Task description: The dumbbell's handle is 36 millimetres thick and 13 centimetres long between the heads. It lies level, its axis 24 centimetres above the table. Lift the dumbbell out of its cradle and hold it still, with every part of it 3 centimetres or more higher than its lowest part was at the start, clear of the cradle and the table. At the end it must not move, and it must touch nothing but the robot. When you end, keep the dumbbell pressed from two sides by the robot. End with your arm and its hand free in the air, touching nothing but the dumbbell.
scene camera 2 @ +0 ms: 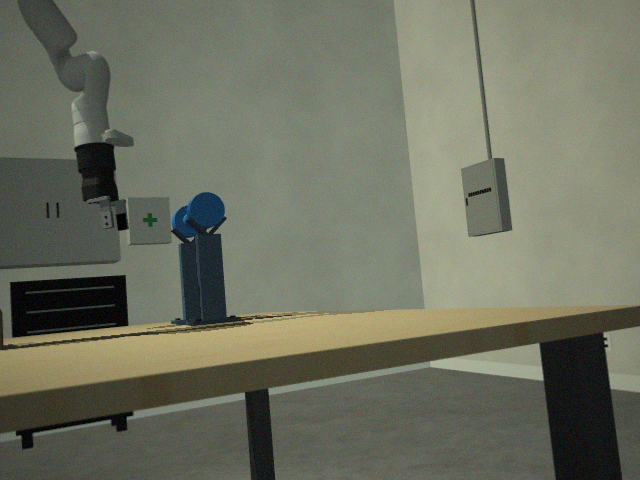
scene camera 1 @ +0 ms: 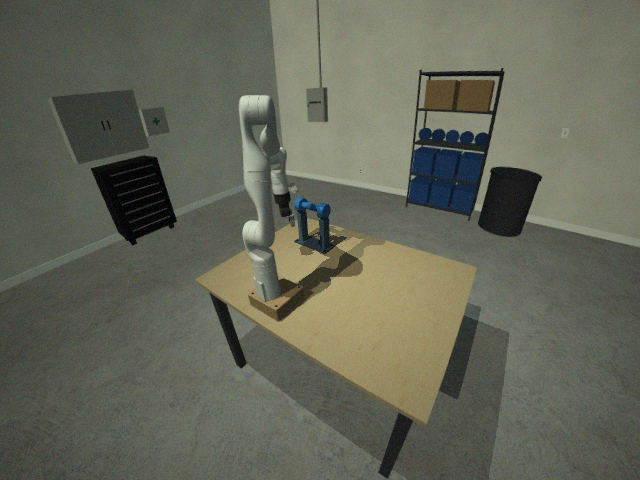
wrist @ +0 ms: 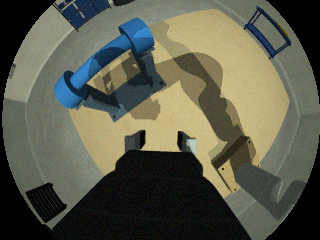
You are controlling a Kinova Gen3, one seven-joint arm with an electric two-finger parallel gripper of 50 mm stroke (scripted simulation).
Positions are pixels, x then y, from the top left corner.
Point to a cradle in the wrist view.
At 136,90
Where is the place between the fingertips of my gripper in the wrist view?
161,137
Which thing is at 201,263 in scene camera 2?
A cradle.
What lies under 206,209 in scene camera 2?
A blue dumbbell.
